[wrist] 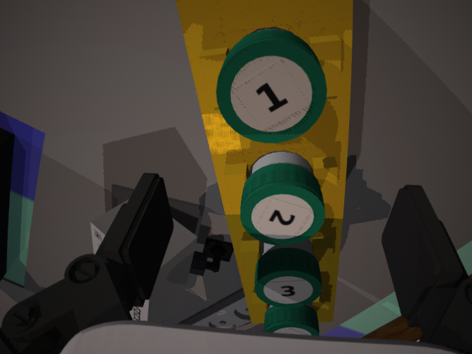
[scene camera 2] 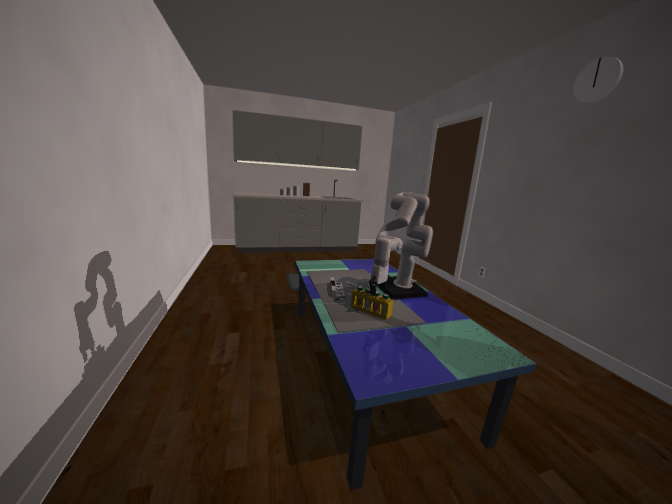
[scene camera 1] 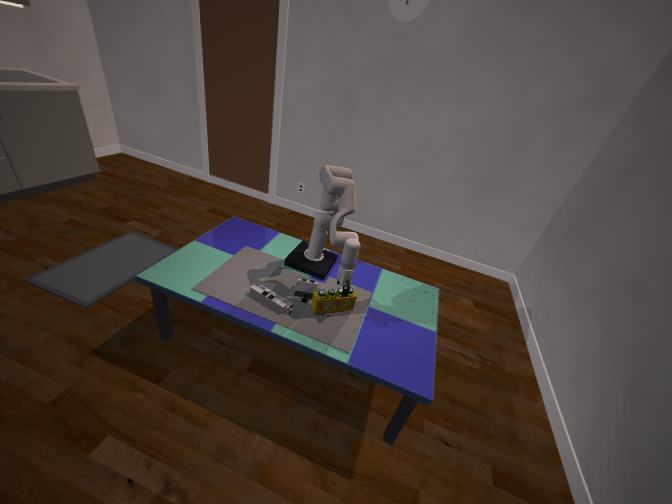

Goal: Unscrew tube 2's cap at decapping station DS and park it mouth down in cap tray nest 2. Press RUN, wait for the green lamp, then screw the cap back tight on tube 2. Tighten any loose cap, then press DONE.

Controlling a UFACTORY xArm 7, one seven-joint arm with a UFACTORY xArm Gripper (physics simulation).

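Tube 2's green cap (wrist: 284, 200), marked 2, is on its tube in the yellow rack (scene camera 1: 315, 307) (scene camera 2: 388, 311) (wrist: 220, 135). Caps 1 (wrist: 271, 92) and 3 (wrist: 288, 280) are on either side of it, and part of another cap (wrist: 291, 320) shows beyond. My gripper (scene camera 1: 345, 290) (scene camera 2: 373, 287) (wrist: 277, 206) is open and empty, low over the rack, with one finger on each side of the cap row in the wrist view. I cannot tell its exact height over cap 2. A grey block (scene camera 1: 306, 288) with a black clamp (wrist: 215, 253) stands beside the rack. Its labels are not readable.
A long light-grey unit (scene camera 1: 270, 298) (scene camera 2: 337, 288) lies on the grey mat (scene camera 1: 222, 282) (scene camera 2: 347, 323), apart from the rack. Part of a grey tray with round nests (wrist: 222, 316) shows low in the wrist view. The black robot base (scene camera 1: 297, 263) (scene camera 2: 416, 292) stands behind the mat.
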